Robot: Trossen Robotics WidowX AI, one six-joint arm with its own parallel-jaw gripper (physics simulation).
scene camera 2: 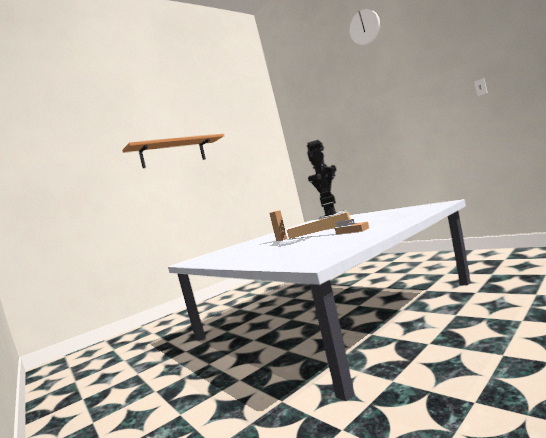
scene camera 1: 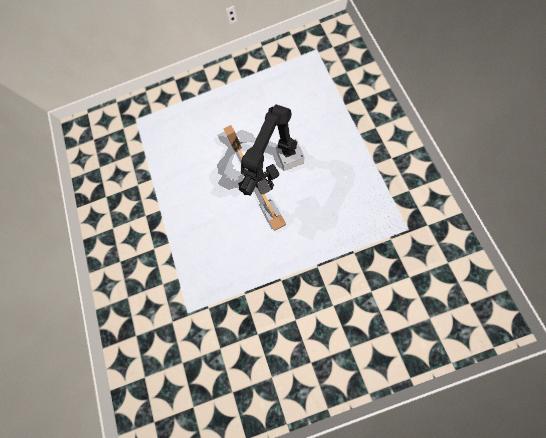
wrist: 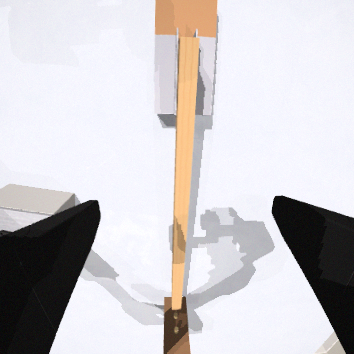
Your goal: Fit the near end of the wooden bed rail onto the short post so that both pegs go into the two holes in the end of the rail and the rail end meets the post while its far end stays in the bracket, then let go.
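Frame: origin at the arm's base, x left, y back, z up, level; metres.
Where they show: gripper, fingertip midpoint: [scene camera 2: 325, 192] [wrist: 187, 206]; arm's base, origin of the base link: [scene camera 2: 330, 214] [scene camera 1: 288, 150].
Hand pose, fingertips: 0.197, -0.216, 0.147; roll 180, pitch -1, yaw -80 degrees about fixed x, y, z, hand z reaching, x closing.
Observation:
Each offset is from my fingertips to the top centre of the thing, as dx, dy, dz. "*": to the spot under its first point. Level surfaces: height alone.
The wooden rail [scene camera 1: 268, 202] [scene camera 2: 317, 226] [wrist: 185, 165] runs from the post to the bracket; its near end looks lower than its far end. The short post @(* -0.375, -0.063, -0.047) [scene camera 1: 229, 131] [scene camera 2: 276, 224] [wrist: 176, 342] stands upright, with two small pegs @(* -0.360, -0.062, -0.162) [wrist: 176, 322] on its face towards the rail. In scene camera 2 a narrow gap shows between the rail's near end and the post. The far end lies between the plates of the grey bracket @(* +0.081, +0.027, -0.190) [wrist: 165, 75], beside an orange-brown block @(+0.115, +0.008, -0.192) [scene camera 1: 276, 222] [scene camera 2: 354, 228] [wrist: 186, 17]. My gripper [scene camera 1: 260, 179] [wrist: 187, 206] is open and empty above the rail, its fingers on either side. The holes are hidden.
The white table @(dz -0.227) [scene camera 1: 300, 90] [scene camera 2: 250, 259] carries all of these. A grey box [scene camera 1: 291, 158] [wrist: 37, 197] stands beside the arm's base. A wooden shelf [scene camera 2: 173, 143] is on the wall.

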